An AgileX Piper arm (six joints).
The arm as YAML. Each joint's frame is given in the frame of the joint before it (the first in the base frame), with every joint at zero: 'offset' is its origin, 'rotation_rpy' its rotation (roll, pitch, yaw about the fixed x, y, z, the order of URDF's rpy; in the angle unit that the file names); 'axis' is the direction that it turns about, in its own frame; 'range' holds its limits. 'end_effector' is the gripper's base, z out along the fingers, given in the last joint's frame.
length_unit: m
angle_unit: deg
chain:
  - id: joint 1
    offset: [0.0, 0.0, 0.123]
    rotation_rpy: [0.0, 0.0, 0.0]
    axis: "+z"
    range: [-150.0, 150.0]
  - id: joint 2
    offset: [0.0, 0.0, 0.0]
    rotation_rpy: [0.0, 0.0, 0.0]
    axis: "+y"
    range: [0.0, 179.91]
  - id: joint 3
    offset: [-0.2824, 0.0, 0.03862]
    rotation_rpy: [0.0, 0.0, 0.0]
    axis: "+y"
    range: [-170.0, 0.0]
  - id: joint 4
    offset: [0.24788, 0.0, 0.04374]
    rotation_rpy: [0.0, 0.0, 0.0]
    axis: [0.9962, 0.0, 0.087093]
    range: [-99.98, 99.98]
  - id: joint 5
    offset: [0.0, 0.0, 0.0]
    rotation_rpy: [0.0, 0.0, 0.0]
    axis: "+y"
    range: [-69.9, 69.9]
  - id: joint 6
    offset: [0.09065, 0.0, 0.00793]
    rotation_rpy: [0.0, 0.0, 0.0]
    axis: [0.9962, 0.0, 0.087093]
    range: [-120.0, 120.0]
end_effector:
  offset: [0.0, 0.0, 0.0]
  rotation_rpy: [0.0, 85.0, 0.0]
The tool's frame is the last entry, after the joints.
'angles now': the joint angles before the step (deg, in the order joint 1, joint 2, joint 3, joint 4, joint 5, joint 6). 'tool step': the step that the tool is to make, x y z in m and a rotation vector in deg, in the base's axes. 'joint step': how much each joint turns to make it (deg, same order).
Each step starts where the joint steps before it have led.
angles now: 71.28, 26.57, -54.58, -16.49, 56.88, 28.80
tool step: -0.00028, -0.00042, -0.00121, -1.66, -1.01, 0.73
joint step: 0.00, 0.00, 0.00, 0.25, 0.80, -2.04
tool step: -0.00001, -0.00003, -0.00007, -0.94, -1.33, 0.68
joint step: -0.01, 0.00, 0.00, 0.01, 0.05, -1.77
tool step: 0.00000, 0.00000, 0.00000, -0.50, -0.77, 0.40
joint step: 0.02, 0.00, 0.00, -0.01, -0.01, -0.98
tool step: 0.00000, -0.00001, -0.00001, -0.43, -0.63, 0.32
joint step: 0.00, 0.00, 0.00, 0.00, 0.01, -0.83
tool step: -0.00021, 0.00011, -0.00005, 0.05, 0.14, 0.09
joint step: -0.02, 0.00, 0.00, 0.19, -0.01, -0.01
